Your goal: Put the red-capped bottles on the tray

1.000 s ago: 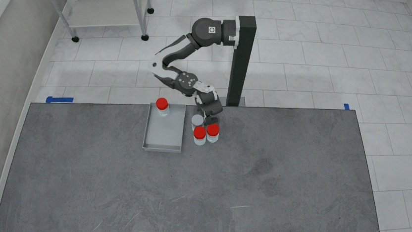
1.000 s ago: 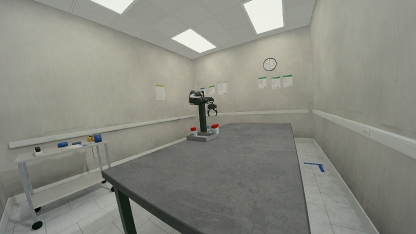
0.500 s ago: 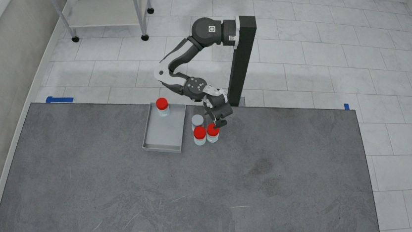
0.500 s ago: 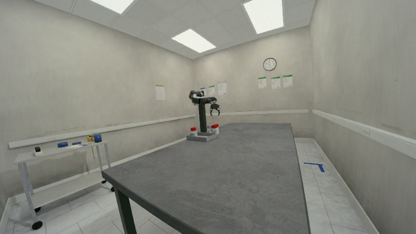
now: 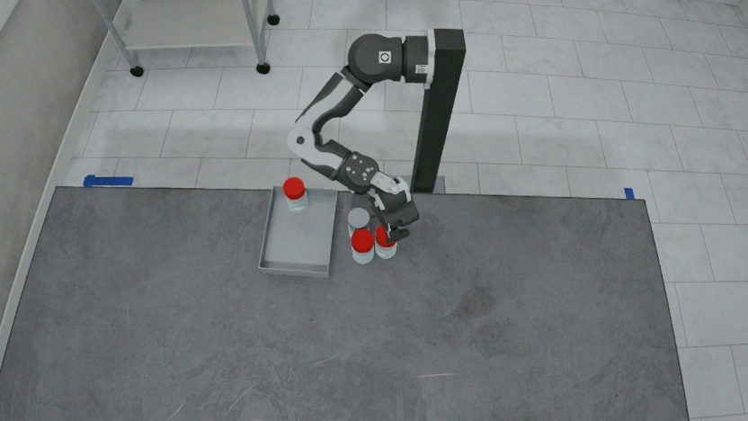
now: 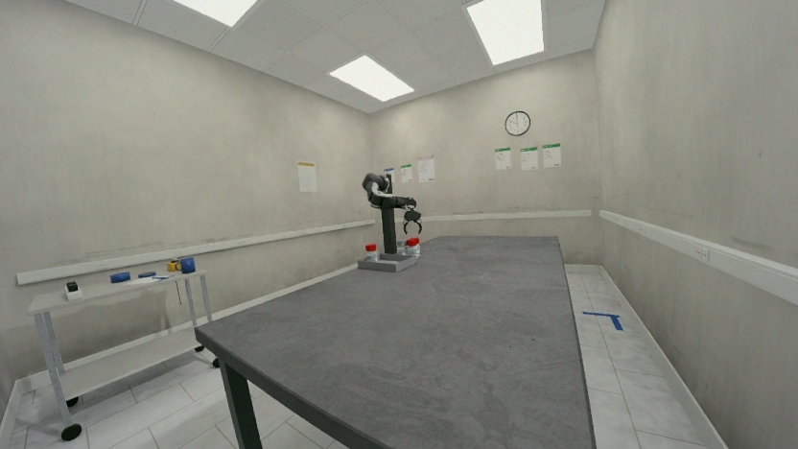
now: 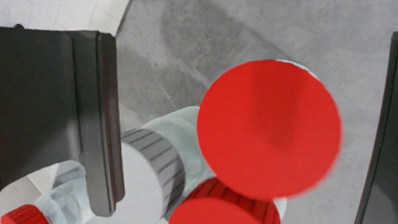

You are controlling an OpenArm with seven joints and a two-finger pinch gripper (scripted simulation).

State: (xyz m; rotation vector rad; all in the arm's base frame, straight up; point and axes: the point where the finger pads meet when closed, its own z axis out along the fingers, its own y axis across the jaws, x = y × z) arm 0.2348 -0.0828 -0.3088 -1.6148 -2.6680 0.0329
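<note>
My gripper is now 4 cm past the grey-capped bottle, 7 cm to the left of it and 9 cm above it. Round my hand: grey tray (4 cm behind, 23 cm to the right, 12 cm below).
</note>
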